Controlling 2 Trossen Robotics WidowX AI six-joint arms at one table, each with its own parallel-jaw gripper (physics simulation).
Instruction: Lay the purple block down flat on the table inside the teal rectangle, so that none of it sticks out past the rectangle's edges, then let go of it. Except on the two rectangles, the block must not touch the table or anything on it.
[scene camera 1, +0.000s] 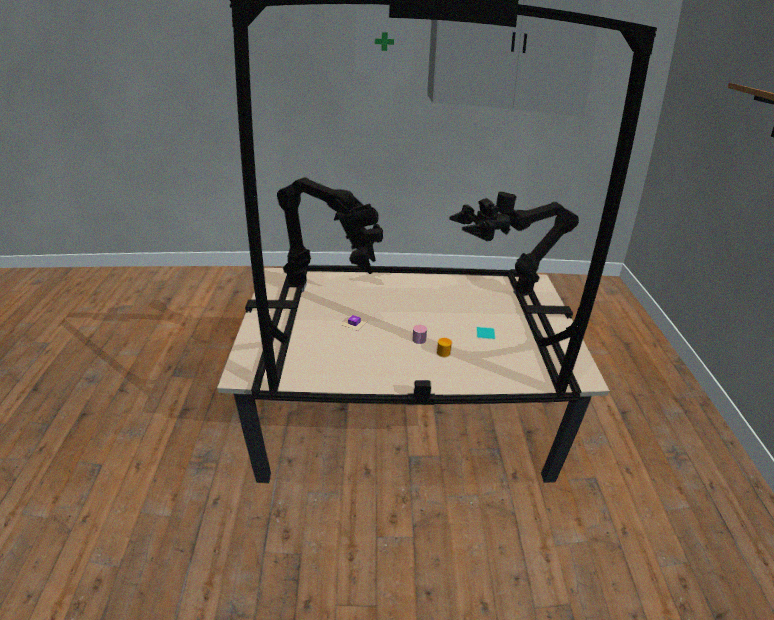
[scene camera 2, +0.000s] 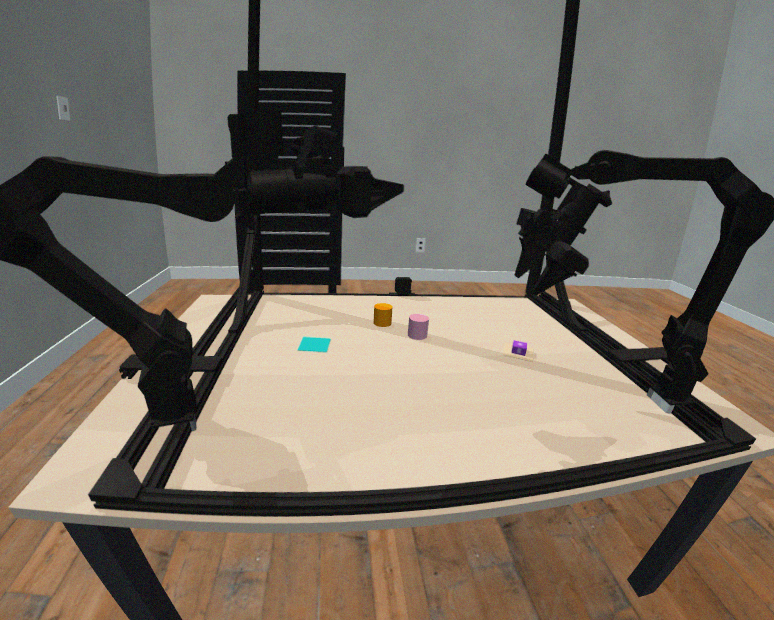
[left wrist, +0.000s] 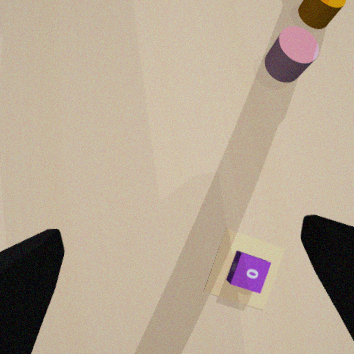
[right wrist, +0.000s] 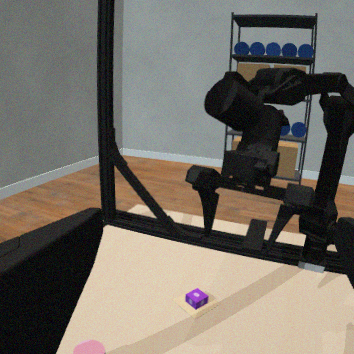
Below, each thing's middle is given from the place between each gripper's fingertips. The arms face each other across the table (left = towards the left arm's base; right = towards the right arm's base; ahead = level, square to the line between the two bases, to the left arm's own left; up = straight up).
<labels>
Now: right hand 19 cm past the pink cylinder (left wrist: 294, 49), 11 cm to the right of it and 32 cm above it. Round my right hand: purple block (left wrist: 247, 271): 10 cm behind, 33 cm to the left, 33 cm below.
I see my left gripper 7 cm past the purple block, 6 cm to the right of it and 17 cm above it. Round my left hand: pink cylinder: 16 cm behind, 16 cm to the right, 16 cm below.
</labels>
